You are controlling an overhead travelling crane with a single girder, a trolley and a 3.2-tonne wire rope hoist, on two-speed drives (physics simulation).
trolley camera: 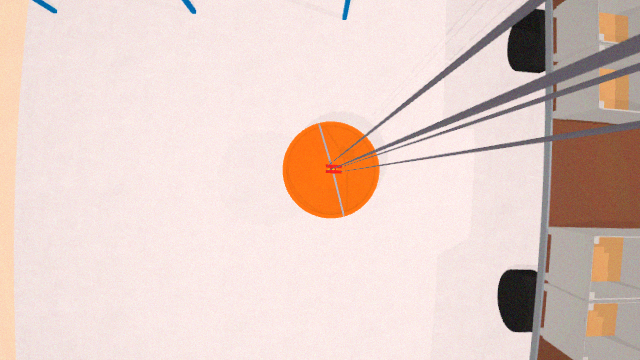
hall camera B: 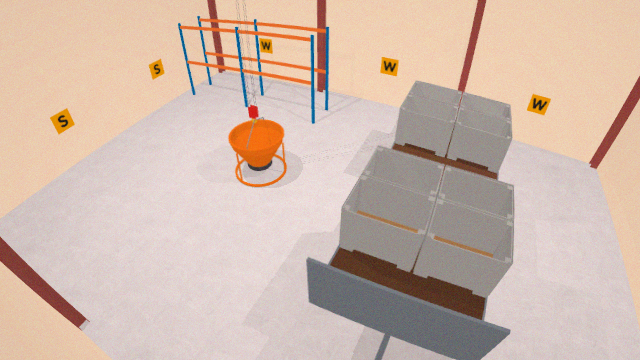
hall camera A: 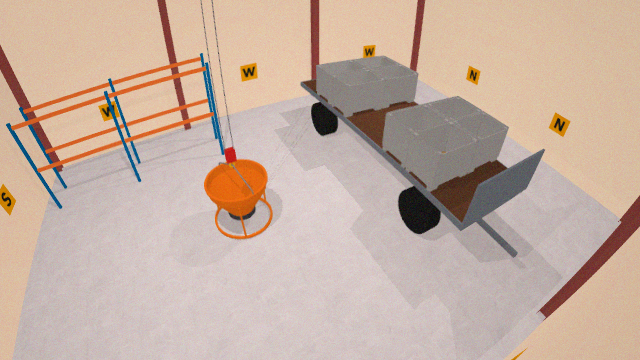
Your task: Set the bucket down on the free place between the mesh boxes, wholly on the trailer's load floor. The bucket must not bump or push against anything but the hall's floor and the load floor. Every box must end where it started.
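The orange bucket [hall camera A: 225, 195] [hall camera B: 257, 145] [trolley camera: 310, 170] is upright, with its ring foot at or close to the hall floor; a small gap cannot be ruled out. My gripper, the hook [hall camera A: 231, 164] [hall camera B: 254, 120] [trolley camera: 333, 169] under the red block, holds the bucket's raised bail above its middle. The trailer's brown load floor [hall camera A: 372, 125] [hall camera B: 425, 154] [trolley camera: 595, 175] shows between two groups of grey mesh boxes: the far group [hall camera A: 360, 90] [hall camera B: 430, 125] [trolley camera: 575, 107] and the group near the headboard [hall camera A: 415, 150] [hall camera B: 380, 225] [trolley camera: 570, 265]. The bucket is beside the trailer, apart from it.
A rack with blue posts [hall camera A: 122, 137] [hall camera B: 313, 80] and orange beams stands near the W wall, behind the bucket. The trailer's grey headboard [hall camera A: 507, 187] [hall camera B: 400, 305] rises at its near end. Black wheels [hall camera A: 420, 210] [trolley camera: 517, 300] stand under the trailer's side edge.
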